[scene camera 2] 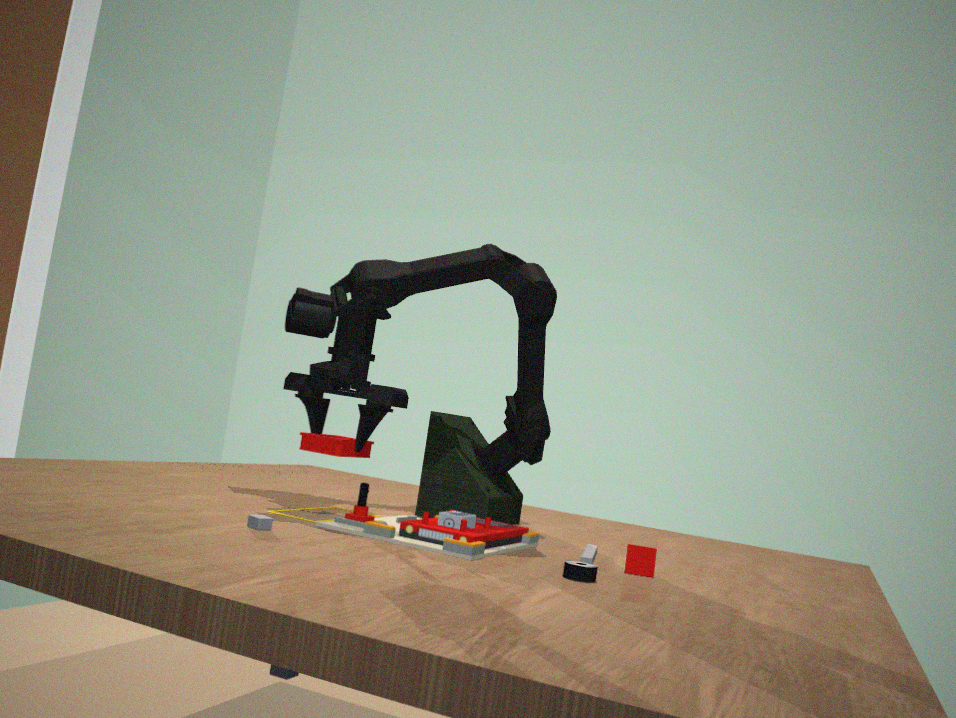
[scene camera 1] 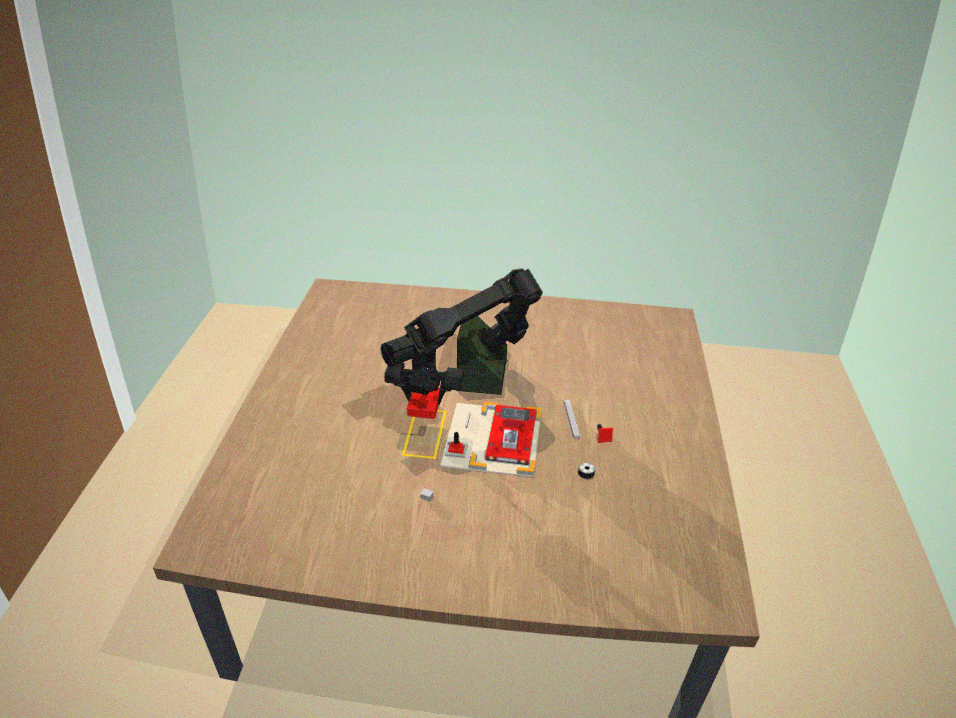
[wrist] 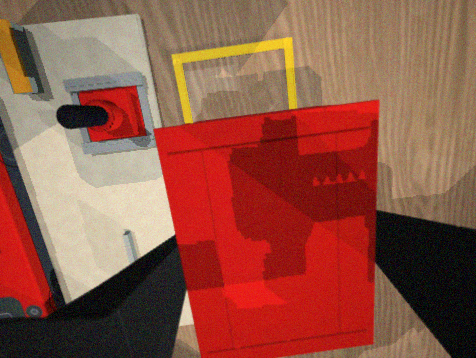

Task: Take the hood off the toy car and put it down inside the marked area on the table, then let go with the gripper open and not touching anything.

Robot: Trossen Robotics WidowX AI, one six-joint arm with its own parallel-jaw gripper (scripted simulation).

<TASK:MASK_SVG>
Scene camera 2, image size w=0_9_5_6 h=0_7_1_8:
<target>my gripper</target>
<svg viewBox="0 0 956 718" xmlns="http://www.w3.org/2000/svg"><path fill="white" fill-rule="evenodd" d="M334 341L333 347L328 347L327 351L328 354L332 354L331 361L310 364L309 375L291 372L285 378L284 389L298 391L298 394L295 394L295 396L304 403L309 417L311 433L322 434L330 399L323 398L323 393L366 399L366 405L358 404L360 418L355 439L355 452L360 452L388 412L393 412L391 406L407 409L409 397L404 389L375 385L367 381L369 363L375 360L375 355L371 354L372 347L350 342Z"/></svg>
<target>red hood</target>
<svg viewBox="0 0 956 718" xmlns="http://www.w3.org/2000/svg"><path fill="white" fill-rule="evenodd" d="M300 433L302 435L300 450L336 457L370 458L371 445L374 444L372 441L367 441L360 452L355 452L354 438Z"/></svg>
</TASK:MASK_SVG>
